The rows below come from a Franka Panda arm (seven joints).
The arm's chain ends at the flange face. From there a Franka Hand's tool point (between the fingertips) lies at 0.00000 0.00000 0.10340 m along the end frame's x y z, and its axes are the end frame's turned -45 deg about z.
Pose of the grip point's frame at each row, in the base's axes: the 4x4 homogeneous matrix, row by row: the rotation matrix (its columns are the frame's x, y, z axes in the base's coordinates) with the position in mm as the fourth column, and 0 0 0 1 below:
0.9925 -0.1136 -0.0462 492.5; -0.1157 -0.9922 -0.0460 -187.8; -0.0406 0.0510 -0.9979 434.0; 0 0 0 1
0.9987 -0.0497 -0.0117 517.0; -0.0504 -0.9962 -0.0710 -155.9; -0.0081 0.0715 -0.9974 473.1; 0 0 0 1
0.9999 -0.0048 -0.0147 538.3; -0.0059 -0.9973 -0.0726 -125.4; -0.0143 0.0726 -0.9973 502.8; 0 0 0 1
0.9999 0.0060 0.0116 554.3; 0.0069 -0.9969 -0.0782 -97.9; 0.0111 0.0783 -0.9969 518.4; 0 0 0 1
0.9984 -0.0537 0.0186 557.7; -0.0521 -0.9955 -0.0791 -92.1; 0.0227 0.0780 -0.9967 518.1; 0 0 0 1
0.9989 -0.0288 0.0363 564.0; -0.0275 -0.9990 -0.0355 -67.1; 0.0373 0.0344 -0.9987 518.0; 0 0 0 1
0.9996 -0.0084 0.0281 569.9; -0.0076 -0.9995 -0.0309 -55.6; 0.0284 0.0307 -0.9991 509.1; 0 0 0 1
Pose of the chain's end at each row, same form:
0.6215 -0.7821 -0.0462 497.3; -0.7834 -0.6198 -0.0460 -183.0; 0.0074 0.0648 -0.9979 537.2; 0 0 0 1
0.6710 -0.7413 -0.0117 518.2; -0.7401 -0.6688 -0.0710 -148.6; 0.0448 0.0563 -0.9974 576.2; 0 0 0 1
0.7036 -0.7104 -0.0147 539.8; -0.7094 -0.7010 -0.0726 -117.9; 0.0412 0.0614 -0.9973 605.9; 0 0 0 1
0.7113 -0.7028 0.0116 553.1; -0.7000 -0.7098 -0.0782 -89.8; 0.0632 0.0475 -0.9969 621.5; 0 0 0 1
0.6680 -0.7439 0.0186 555.8; -0.7408 -0.6671 -0.0791 -83.9; 0.0712 0.0391 -0.9967 621.2; 0 0 0 1
0.6860 -0.7267 0.0363 560.2; -0.7258 -0.6870 -0.0355 -63.4; 0.0507 -0.0021 -0.9987 621.3; 0 0 0 1
0.7009 -0.7128 0.0281 567.0; -0.7121 -0.7014 -0.0309 -52.4; 0.0418 0.0016 -0.9991 612.4; 0 0 0 1

